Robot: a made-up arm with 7 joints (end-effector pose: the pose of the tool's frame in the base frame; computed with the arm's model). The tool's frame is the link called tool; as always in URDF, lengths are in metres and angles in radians. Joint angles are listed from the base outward.
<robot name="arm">
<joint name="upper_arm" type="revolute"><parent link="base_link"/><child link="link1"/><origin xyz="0 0 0.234"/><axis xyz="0 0 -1"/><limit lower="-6.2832" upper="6.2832"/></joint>
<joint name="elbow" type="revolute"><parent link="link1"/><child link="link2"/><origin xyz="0 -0.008 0.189"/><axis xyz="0 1 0"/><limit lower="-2.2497" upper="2.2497"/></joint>
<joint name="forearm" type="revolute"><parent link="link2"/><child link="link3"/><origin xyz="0 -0.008 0.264"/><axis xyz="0 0 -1"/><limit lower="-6.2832" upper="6.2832"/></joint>
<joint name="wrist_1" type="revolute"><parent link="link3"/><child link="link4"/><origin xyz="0 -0.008 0.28"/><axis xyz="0 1 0"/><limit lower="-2.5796" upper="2.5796"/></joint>
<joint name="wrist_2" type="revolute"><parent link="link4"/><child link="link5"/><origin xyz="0 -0.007 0.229"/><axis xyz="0 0 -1"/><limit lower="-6.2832" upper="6.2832"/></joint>
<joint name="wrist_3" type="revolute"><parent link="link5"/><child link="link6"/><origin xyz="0 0 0.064"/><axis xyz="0 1 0"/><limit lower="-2.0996" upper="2.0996"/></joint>
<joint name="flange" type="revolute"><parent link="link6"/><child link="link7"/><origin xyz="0 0 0.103"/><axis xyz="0 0 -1"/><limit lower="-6.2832" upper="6.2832"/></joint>
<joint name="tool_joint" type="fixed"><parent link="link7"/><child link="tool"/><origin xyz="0 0 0" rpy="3.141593 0 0"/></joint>
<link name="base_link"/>
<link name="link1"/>
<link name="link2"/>
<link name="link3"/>
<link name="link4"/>
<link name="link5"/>
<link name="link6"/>
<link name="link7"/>
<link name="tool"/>
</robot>
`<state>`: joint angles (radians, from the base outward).
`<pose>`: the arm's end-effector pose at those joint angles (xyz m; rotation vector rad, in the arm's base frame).
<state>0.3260 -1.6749 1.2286 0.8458 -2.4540 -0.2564 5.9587</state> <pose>-0.8521 -0.0456 0.4139 0.9088 1.7793 1.7032</pose>
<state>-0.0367 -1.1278 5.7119 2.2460 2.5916 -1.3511 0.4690</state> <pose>-0.1964 0.1126 0.6711 0.0162 -0.5725 0.9434</pose>
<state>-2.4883 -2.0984 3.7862 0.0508 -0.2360 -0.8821 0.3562</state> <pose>0.6634 -0.4768 0.0251 1.9903 -1.1905 -1.7644</pose>
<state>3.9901 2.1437 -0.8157 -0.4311 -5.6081 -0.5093 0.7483</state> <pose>-0.4282 0.7087 0.0711 1.5000 1.0592 -0.3058</pose>
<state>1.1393 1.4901 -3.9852 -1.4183 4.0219 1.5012 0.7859</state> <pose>0.3821 -0.4224 0.2143 -0.5773 0.7535 -2.2378</pose>
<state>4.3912 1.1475 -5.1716 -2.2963 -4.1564 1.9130 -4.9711</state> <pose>-0.1551 0.2011 0.7043 -2.5323 -0.0674 1.7389</pose>
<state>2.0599 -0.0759 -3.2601 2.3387 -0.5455 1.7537 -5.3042</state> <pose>0.0107 0.1681 0.7034 -1.1096 0.4558 -1.0311</pose>
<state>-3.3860 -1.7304 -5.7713 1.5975 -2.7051 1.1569 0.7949</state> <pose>0.6030 0.3145 0.6261 1.7473 -1.2910 -1.0252</pose>
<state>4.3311 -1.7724 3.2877 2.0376 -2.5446 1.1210 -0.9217</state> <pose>0.1462 -0.3545 -0.0004 0.3124 -0.4946 -1.6261</pose>
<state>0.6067 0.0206 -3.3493 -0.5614 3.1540 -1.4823 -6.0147</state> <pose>0.0798 -0.0369 1.2757 2.6153 -0.9202 1.3369</pose>
